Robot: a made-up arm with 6 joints.
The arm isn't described. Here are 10 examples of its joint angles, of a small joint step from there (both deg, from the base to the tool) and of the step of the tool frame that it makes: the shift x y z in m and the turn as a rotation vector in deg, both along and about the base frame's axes.
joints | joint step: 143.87 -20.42 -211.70 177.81 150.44 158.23 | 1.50 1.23 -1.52 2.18 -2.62 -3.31
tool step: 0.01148 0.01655 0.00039 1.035 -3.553 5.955
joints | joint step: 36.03 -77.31 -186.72 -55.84 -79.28 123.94 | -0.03 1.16 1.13 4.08 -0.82 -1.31
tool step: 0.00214 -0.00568 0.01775 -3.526 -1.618 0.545
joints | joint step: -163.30 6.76 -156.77 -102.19 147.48 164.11 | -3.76 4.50 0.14 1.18 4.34 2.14
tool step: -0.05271 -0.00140 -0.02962 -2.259 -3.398 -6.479
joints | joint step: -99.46 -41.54 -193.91 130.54 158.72 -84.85 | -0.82 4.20 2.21 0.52 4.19 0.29
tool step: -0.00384 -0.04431 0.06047 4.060 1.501 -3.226
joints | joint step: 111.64 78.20 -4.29 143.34 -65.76 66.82 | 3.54 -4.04 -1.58 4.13 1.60 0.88
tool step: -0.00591 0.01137 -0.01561 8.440 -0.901 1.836
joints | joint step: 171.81 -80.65 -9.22 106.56 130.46 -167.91 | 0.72 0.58 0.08 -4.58 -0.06 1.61
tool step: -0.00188 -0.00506 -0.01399 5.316 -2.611 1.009
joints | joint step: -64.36 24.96 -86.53 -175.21 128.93 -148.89 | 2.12 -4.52 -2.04 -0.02 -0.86 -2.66
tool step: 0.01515 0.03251 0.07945 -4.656 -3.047 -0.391
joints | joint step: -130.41 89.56 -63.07 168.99 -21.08 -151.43 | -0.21 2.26 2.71 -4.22 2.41 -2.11
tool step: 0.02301 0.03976 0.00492 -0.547 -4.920 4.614
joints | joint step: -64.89 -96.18 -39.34 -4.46 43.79 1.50 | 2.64 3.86 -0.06 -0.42 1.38 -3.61
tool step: 0.02015 -0.03419 -0.00710 3.112 5.826 2.314
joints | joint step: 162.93 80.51 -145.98 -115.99 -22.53 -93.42 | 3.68 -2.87 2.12 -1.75 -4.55 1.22
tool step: 0.00066 -0.06251 0.02303 -1.410 -1.444 7.434
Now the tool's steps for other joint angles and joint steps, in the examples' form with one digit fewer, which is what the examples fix.
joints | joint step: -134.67 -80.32 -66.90 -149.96 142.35 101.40 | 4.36 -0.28 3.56 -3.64 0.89 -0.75
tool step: -0.0284 -0.0151 -0.0052 2.70 -1.06 1.39
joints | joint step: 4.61 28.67 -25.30 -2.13 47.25 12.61 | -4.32 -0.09 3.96 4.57 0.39 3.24
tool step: -0.0453 -0.0186 -0.0015 -3.18 4.13 -10.83
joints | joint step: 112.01 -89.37 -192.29 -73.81 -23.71 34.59 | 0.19 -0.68 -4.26 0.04 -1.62 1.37
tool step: -0.0094 0.0258 -0.0489 4.80 1.06 -1.79
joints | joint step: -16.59 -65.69 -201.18 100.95 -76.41 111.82 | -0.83 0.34 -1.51 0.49 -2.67 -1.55
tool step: 0.0106 0.0111 -0.0073 0.19 0.81 1.50
